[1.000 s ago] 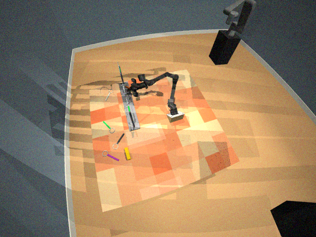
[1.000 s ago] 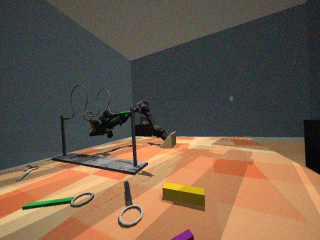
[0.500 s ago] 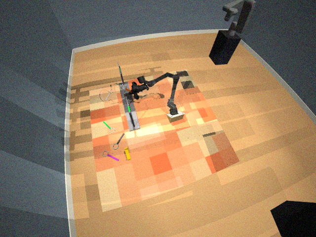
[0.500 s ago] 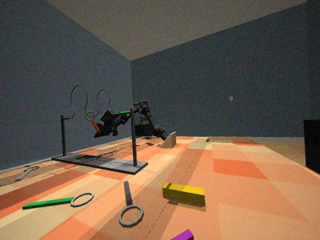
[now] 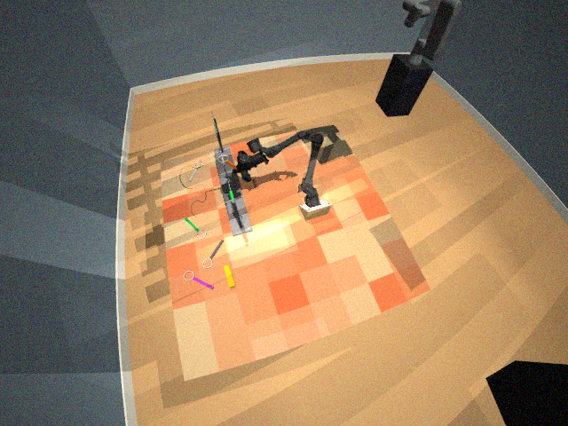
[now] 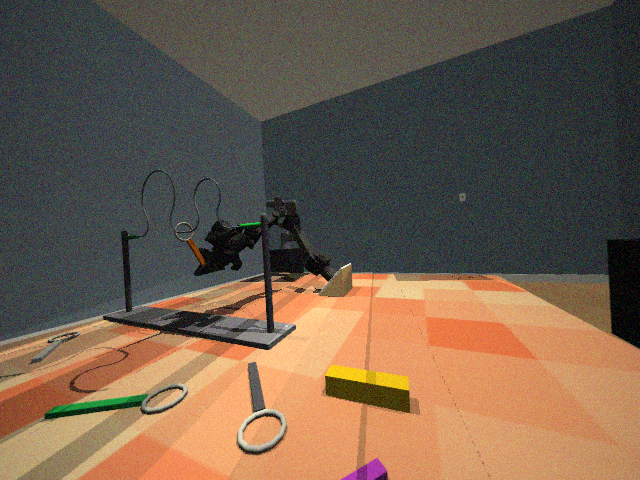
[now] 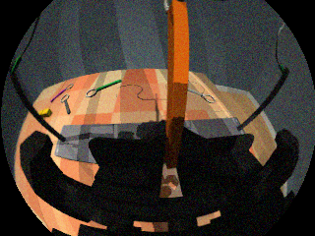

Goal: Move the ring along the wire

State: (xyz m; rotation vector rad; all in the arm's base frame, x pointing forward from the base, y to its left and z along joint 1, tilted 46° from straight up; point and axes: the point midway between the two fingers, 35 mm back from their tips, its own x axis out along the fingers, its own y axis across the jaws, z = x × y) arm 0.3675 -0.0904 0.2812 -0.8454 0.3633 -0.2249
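My gripper tip is 10 mm short of the ring with orange handle, 10 mm to the right of it and 90 mm below it. The rest, counted from my gripper tip: yellow block 110 mm ahead, 540 mm to the left, 120 mm below.
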